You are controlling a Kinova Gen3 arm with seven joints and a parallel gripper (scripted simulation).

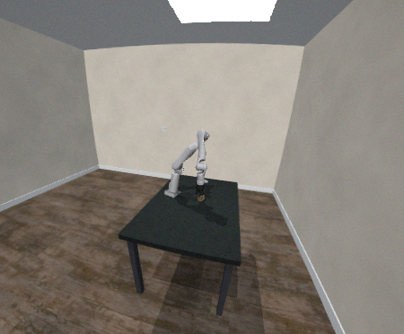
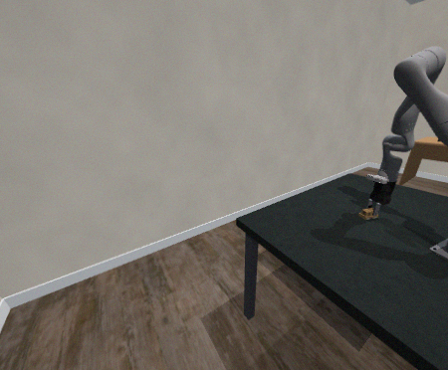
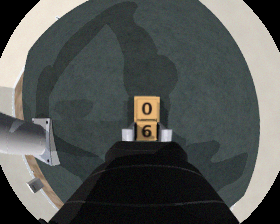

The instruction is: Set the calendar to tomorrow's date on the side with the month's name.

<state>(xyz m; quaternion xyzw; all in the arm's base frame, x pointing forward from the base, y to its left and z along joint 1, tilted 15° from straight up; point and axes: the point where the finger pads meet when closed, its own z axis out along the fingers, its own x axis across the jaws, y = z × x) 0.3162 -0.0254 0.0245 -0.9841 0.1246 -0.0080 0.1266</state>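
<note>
Right now the wooden date cube is 1 cm below my hand.
</note>
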